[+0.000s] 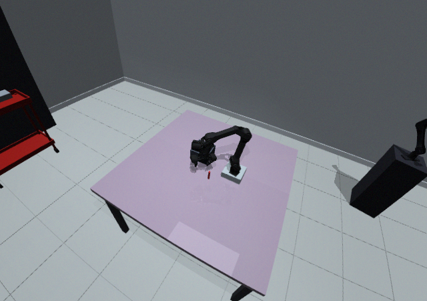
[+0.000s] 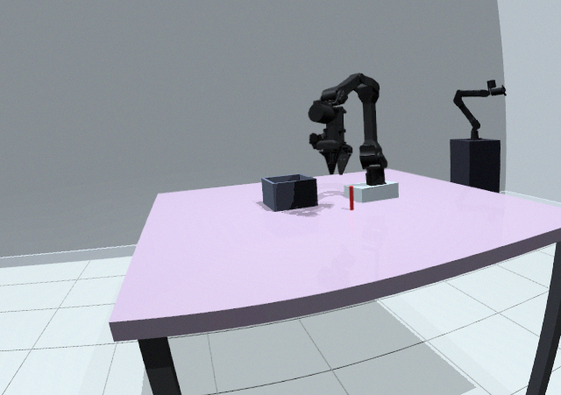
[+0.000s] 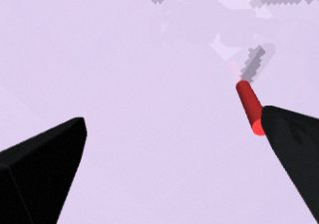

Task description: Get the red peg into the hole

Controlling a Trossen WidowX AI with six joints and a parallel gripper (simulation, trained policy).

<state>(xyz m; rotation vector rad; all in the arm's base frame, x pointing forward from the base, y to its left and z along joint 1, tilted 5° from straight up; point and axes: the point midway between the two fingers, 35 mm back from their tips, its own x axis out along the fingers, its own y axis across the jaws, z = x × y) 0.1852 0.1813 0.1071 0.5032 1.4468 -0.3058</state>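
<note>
My gripper tip is now 9 cm above the red peg, 6 cm past it and 3 cm to the left of it. From my gripper tip the other things lie so: pale plate (19 cm to the right, 14 cm ahead, 8 cm below); dark box (19 cm to the right, 14 cm ahead, 10 cm below).
</note>
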